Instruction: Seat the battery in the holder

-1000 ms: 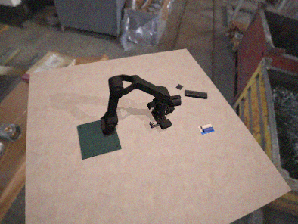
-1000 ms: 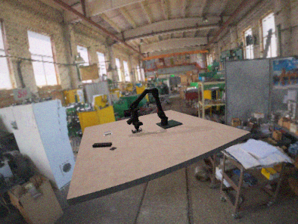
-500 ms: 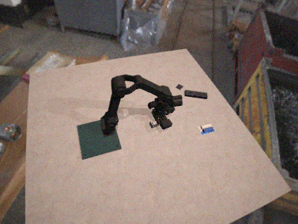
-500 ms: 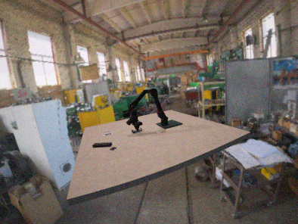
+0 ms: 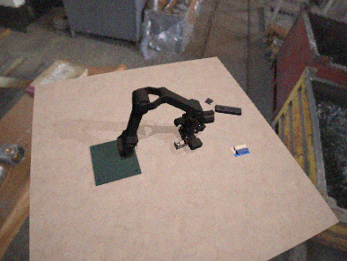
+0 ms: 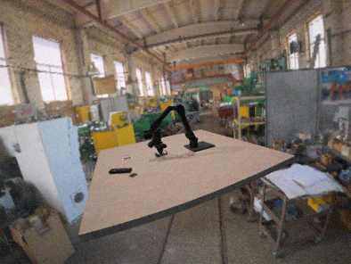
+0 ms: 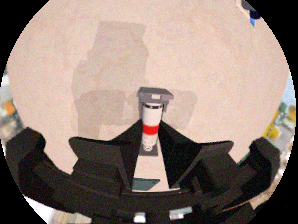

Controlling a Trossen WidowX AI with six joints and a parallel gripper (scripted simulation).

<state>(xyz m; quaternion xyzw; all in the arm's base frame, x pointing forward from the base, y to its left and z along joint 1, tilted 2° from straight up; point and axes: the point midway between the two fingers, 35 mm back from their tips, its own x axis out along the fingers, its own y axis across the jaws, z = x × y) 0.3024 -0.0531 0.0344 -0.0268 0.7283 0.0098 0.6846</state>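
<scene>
The battery is 1 cm above my gripper tip. The rest, counted from my gripper tip: long black bar 36 cm ahead, 11 cm to the left; then small black piece 29 cm ahead, 22 cm to the left, 1 cm below; then white block 26 cm ahead, 15 cm to the right.
</scene>
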